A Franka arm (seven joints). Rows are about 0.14 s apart.
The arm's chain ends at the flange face. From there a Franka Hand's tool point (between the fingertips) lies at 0.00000 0.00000 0.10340 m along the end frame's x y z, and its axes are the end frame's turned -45 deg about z.
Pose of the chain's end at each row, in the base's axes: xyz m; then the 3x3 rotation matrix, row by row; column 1 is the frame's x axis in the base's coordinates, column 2 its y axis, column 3 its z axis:
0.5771 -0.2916 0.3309; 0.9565 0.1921 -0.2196; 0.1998 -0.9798 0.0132; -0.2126 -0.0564 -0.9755
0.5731 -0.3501 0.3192; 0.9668 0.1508 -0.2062; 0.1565 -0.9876 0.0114; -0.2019 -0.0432 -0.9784
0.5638 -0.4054 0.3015; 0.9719 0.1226 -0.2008; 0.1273 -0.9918 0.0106; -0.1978 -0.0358 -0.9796
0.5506 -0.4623 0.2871; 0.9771 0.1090 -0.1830; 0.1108 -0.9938 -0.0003; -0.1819 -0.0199 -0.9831
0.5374 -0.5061 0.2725; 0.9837 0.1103 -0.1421; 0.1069 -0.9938 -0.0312; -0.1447 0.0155 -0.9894
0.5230 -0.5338 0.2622; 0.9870 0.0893 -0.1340; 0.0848 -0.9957 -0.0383; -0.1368 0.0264 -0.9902
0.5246 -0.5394 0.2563; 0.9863 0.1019 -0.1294; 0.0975 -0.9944 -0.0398; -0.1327 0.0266 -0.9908
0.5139 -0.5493 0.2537; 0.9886 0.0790 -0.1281; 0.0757 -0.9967 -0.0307; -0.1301 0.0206 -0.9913
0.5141 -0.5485 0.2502; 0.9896 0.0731 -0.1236; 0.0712 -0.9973 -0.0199; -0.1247 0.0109 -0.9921
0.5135 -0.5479 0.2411; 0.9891 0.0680 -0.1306; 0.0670 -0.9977 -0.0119; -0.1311 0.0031 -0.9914
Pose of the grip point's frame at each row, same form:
0.5544 -0.2902 0.2300; 0.5405 0.8122 -0.2196; 0.8341 -0.5515 0.0132; -0.1105 -0.1902 -0.9755
0.5518 -0.3489 0.2180; 0.5770 0.7903 -0.2062; 0.8090 -0.5877 0.0114; -0.1122 -0.1733 -0.9784
0.5430 -0.4043 0.2002; 0.6005 0.7739 -0.2008; 0.7913 -0.6113 0.0106; -0.1146 -0.1652 -0.9796
0.5317 -0.4623 0.1854; 0.6138 0.7680 -0.1830; 0.7811 -0.6244 -0.0003; -0.1146 -0.1427 -0.9831
0.5227 -0.5093 0.1702; 0.6176 0.7736 -0.1421; 0.7783 -0.6271 -0.0312; -0.1133 -0.0914 -0.9894
0.5091 -0.5378 0.1598; 0.6348 0.7611 -0.1340; 0.7640 -0.6441 -0.0383; -0.1154 -0.0781 -0.9902
0.5112 -0.5435 0.1539; 0.6254 0.7695 -0.1294; 0.7721 -0.6342 -0.0398; -0.1126 -0.0750 -0.9908
0.5007 -0.5525 0.1512; 0.6432 0.7549 -0.1281; 0.7583 -0.6512 -0.0307; -0.1066 -0.0774 -0.9913
0.5013 -0.5506 0.1476; 0.6481 0.7514 -0.1236; 0.7555 -0.6549 -0.0199; -0.0959 -0.0805 -0.9921
0.5000 -0.5491 0.1386; 0.6513 0.7475 -0.1306; 0.7529 -0.6581 -0.0119; -0.0949 -0.0905 -0.9914

